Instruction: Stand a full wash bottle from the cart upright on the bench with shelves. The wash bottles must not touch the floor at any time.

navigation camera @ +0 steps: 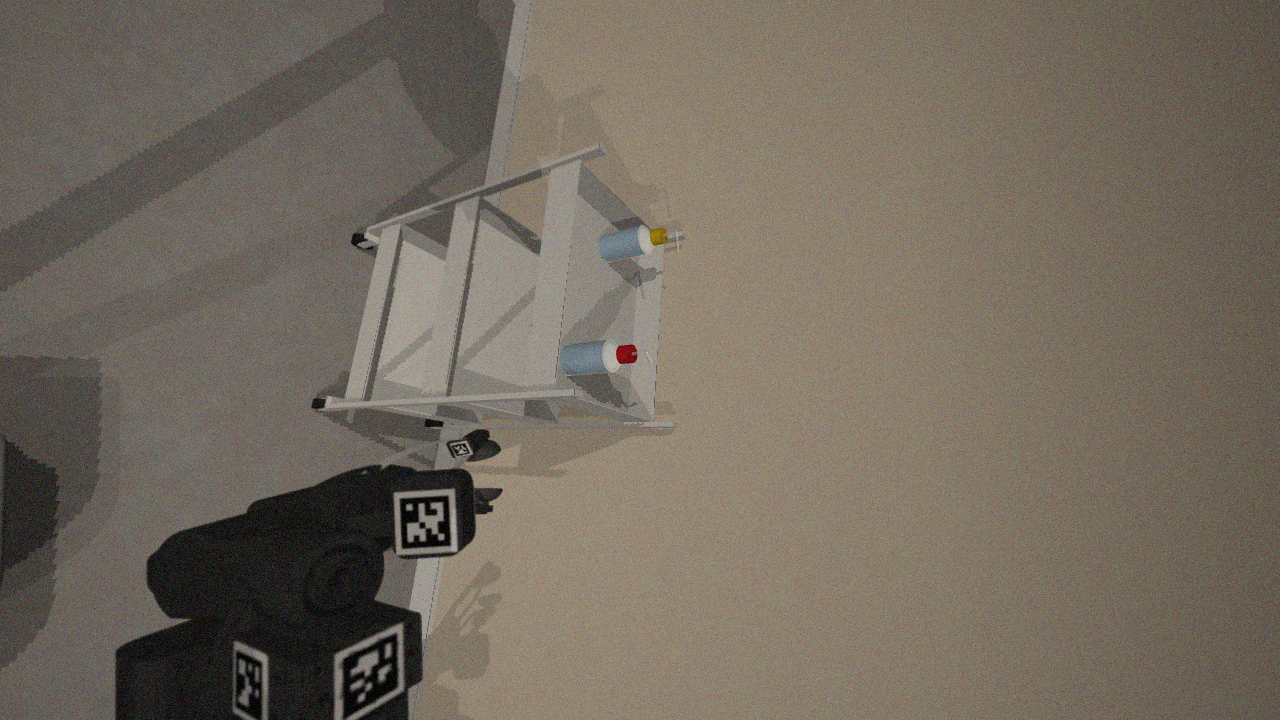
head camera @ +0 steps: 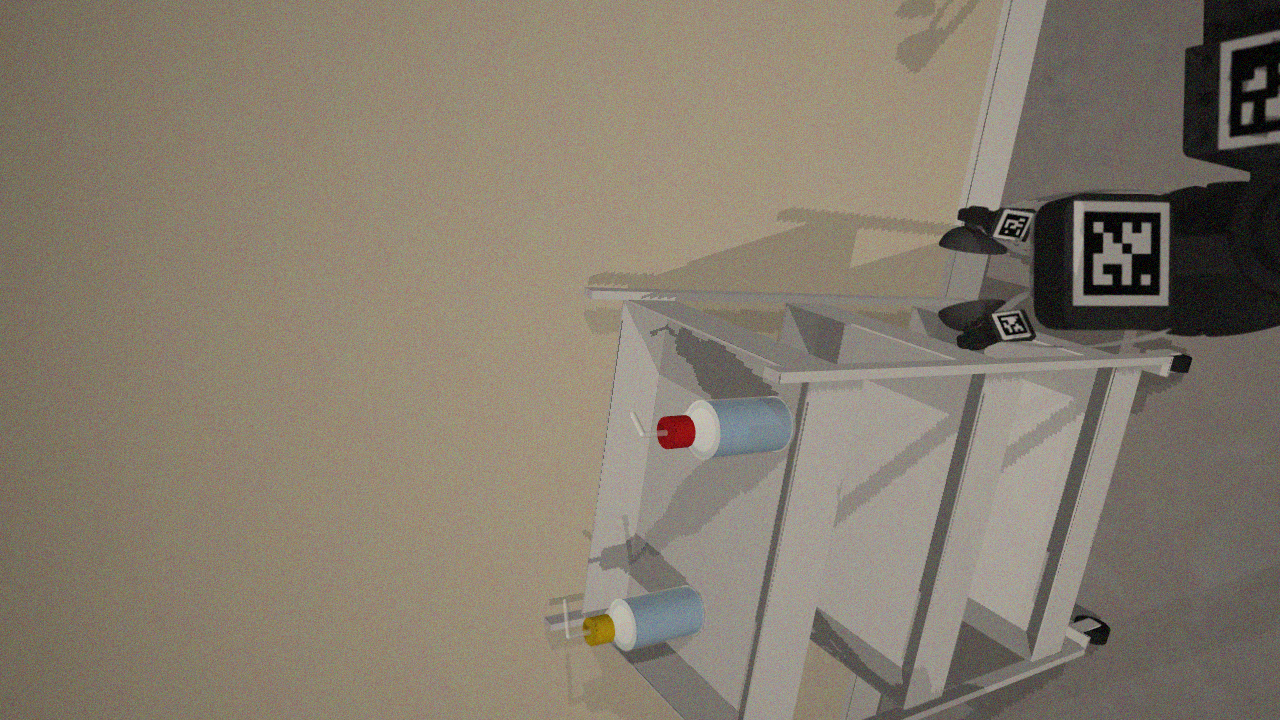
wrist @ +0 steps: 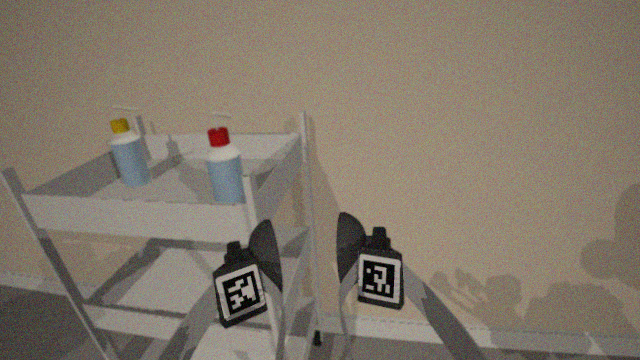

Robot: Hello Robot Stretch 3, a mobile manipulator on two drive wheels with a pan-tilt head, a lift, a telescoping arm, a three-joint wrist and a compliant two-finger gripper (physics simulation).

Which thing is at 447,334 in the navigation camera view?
A white cart.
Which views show my gripper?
The navigation camera view, the head camera view and the wrist view: all of them.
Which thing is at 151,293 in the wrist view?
A white cart.
